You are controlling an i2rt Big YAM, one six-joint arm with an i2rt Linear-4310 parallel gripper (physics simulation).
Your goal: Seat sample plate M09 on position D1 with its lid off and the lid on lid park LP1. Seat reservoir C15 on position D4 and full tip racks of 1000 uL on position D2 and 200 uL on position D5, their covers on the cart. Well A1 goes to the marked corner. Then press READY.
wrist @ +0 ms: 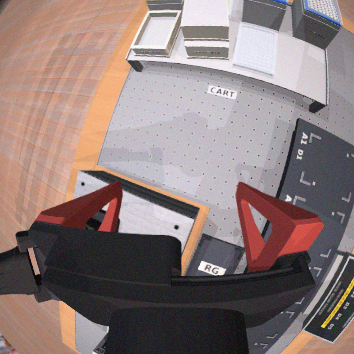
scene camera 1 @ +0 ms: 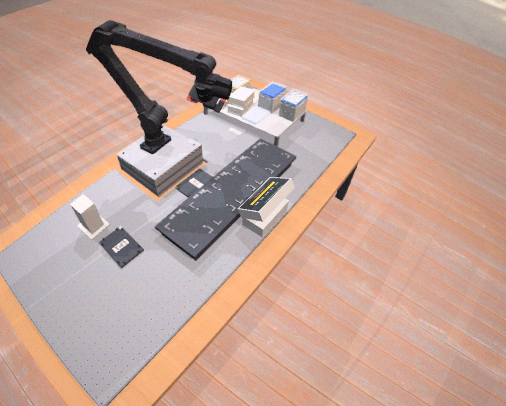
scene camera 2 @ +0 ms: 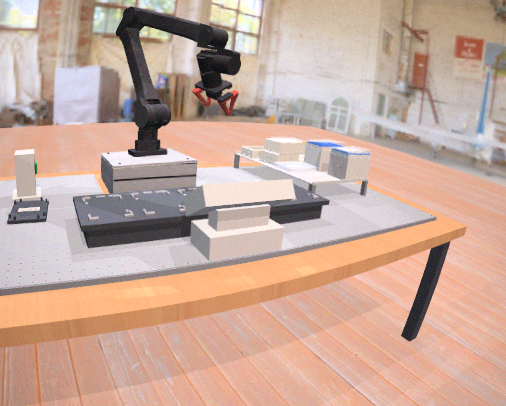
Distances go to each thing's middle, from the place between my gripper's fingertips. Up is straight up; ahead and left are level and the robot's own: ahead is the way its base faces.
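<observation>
One-well reservoir (wrist: 156,36): my gripper 300 mm to the right of it, 160 mm past it, 170 mm above it. From my gripper: white stand (scene camera 2: 25,174), 110 mm behind, 590 mm to the right, 180 mm below; RG pad (wrist: 212,256), 80 mm ahead, 190 mm to the right, 240 mm below; cart shelf (wrist: 300,66), 360 mm to the left, 190 mm below. Nearest to my gripper of the things named here, going by their middles: RG pad.
</observation>
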